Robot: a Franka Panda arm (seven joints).
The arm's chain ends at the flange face. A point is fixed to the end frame.
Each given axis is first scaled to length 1.
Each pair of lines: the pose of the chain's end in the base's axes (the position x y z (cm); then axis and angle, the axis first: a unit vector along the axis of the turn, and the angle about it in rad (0 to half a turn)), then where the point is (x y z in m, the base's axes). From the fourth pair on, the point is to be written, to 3 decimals.
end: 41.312 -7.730 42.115 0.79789 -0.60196 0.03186 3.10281
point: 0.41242 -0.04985 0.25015
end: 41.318 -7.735 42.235 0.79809 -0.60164 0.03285 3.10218
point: 0.41266 -0.05019 0.25131
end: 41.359 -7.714 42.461 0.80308 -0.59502 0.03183 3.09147
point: 0.41115 -0.05130 0.25338
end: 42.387 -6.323 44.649 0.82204 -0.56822 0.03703 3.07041
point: 0.419 -0.042 0.275
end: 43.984 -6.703 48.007 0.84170 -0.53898 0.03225 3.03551
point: 0.428 -0.050 0.308
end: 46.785 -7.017 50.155 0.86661 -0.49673 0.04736 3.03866
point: 0.458 -0.057 0.329
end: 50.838 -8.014 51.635 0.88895 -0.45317 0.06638 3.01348
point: 0.500 -0.075 0.343
